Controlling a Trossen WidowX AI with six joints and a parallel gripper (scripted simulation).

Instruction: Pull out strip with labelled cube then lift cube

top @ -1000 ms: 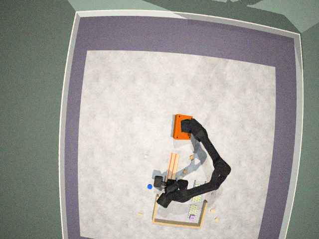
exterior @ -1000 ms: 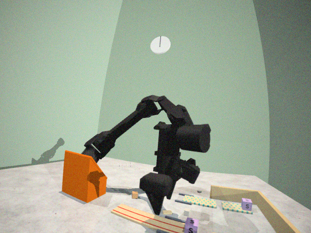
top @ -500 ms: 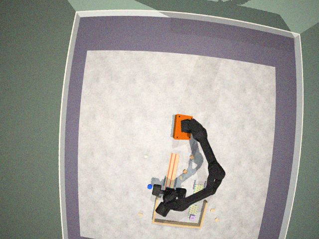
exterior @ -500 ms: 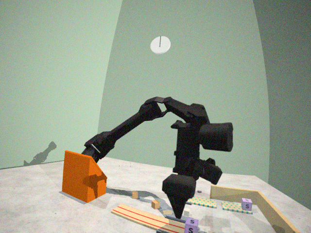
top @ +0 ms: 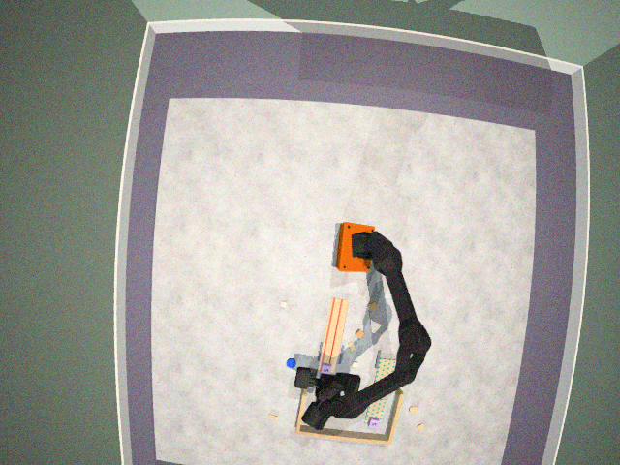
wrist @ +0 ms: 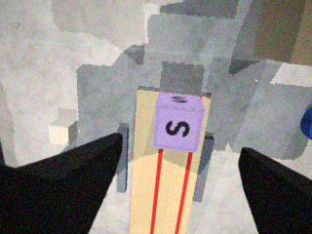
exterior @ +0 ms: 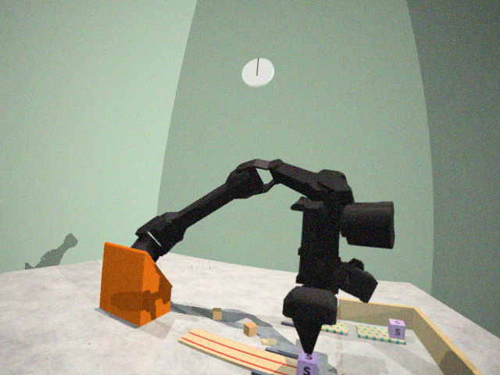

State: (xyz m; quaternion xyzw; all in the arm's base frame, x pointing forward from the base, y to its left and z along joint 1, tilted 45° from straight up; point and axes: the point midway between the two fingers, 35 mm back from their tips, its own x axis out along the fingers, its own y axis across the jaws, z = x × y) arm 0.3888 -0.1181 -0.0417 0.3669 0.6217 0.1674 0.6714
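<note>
The blue disc lies 2 cm behind my gripper tip, 11 cm to the right of it and 5 cm below it.
</note>
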